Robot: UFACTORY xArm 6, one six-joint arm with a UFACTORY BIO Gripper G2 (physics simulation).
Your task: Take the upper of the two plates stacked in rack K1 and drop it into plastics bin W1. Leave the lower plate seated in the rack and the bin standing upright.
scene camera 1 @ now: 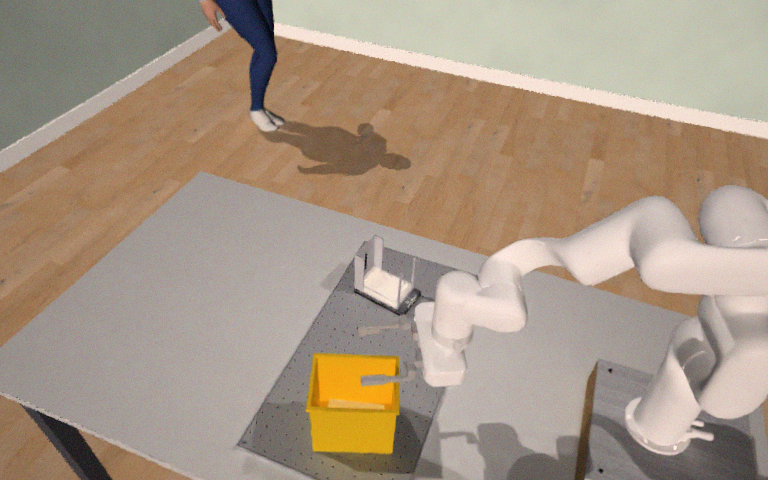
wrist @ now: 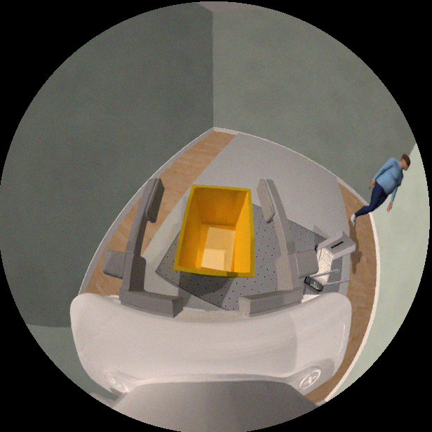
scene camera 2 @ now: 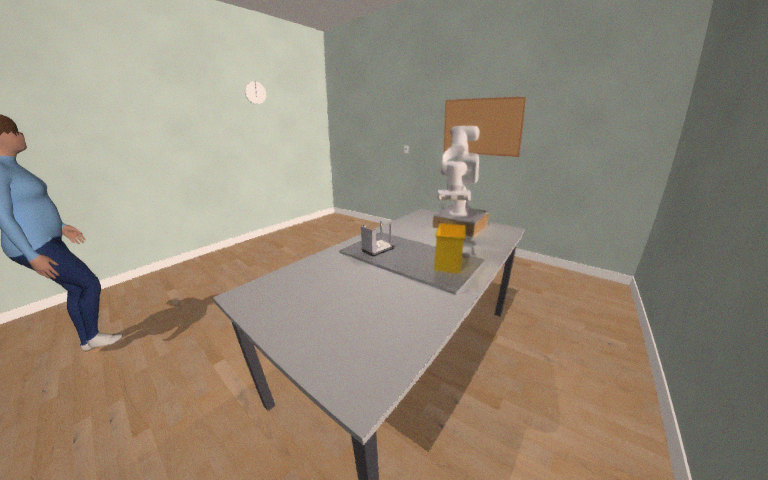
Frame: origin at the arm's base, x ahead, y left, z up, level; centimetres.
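Seen in the pictures: end effector, tool point: (scene camera 1: 370, 354) (scene camera 2: 455, 206); arm's base, origin of the base link: (scene camera 1: 655, 425) (scene camera 2: 458, 213).
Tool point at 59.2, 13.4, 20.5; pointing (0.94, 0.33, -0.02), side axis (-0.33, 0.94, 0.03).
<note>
Pixels of each thing's top centre, then the offset from my tool point to it, as dx, dy, dz. Level surfaces: height alone.
- yellow plastics bin W1, middle of its top: (scene camera 1: 354, 381) (scene camera 2: 451, 230) +3.1, +0.0, -10.9
- pale plate, middle of its top: (scene camera 1: 354, 419) +3.2, -0.8, -27.2
- Rack K1, middle of its top: (scene camera 1: 389, 256) (scene camera 2: 377, 224) +5.4, -39.8, -14.1
- white plate, middle of its top: (scene camera 1: 384, 283) (scene camera 2: 376, 244) +6.4, -40.1, -25.5
- dark perforated board, its level: dz -28.9
- grey table, its level: dz -30.2
The yellow plastics bin W1 (scene camera 1: 353, 433) (scene camera 2: 449, 251) (wrist: 225, 205) stands upright on the perforated board. A pale plate (scene camera 1: 356, 404) (wrist: 218, 241) lies inside it, low down; how it rests is partly hidden. Rack K1 (scene camera 1: 359, 274) (scene camera 2: 368, 238) (wrist: 345, 243) stands farther back on the board, with one white plate (scene camera 1: 389, 286) (scene camera 2: 380, 245) (wrist: 326, 262) seated low between its posts. My gripper (scene camera 1: 368, 355) (wrist: 211, 200) is open and empty, its fingers spread apart above the bin and toward its rack side. No plate shows between the fingers.
The dark perforated board (scene camera 1: 334, 333) (scene camera 2: 407, 263) (wrist: 250, 287) lies on the grey table (scene camera 1: 186, 271) (scene camera 2: 351, 322). The arm's base (scene camera 1: 656, 424) stands on a raised block at the right in scene camera 1. A person (scene camera 1: 260, 56) (scene camera 2: 33, 209) (wrist: 387, 180) stands beyond the table.
</note>
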